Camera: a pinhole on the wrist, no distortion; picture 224 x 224 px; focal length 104.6 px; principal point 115.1 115.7 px. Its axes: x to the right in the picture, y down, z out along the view. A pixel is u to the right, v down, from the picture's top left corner.
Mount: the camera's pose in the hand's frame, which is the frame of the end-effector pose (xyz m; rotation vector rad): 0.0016 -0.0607 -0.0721 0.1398 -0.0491 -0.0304
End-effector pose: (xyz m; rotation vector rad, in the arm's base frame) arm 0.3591 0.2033 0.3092 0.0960 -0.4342 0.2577
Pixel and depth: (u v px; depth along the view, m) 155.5 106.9 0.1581
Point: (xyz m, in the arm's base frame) 0.3982 0.1088 0.4057
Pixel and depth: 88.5 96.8 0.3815
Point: 0.1873 -0.0376 0.5156
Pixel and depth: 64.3 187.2 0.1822
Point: 0.2183 0.2034 0.3807
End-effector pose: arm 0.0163 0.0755 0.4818 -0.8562 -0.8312 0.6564
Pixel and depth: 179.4 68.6 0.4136
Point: -0.0825 0.2204 0.9537
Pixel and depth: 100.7 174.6 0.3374
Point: -0.2665 0.1819 0.5038
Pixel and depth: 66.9 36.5 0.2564
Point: -0.1308 -0.1151 0.7332
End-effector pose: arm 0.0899 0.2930 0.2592 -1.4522 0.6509 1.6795
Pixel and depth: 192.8 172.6 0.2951
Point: -0.0955 0.5191 0.1018
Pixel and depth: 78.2 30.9 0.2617
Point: 0.2590 0.5549 0.4337
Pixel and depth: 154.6 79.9 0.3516
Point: 0.1341 0.6599 0.2323
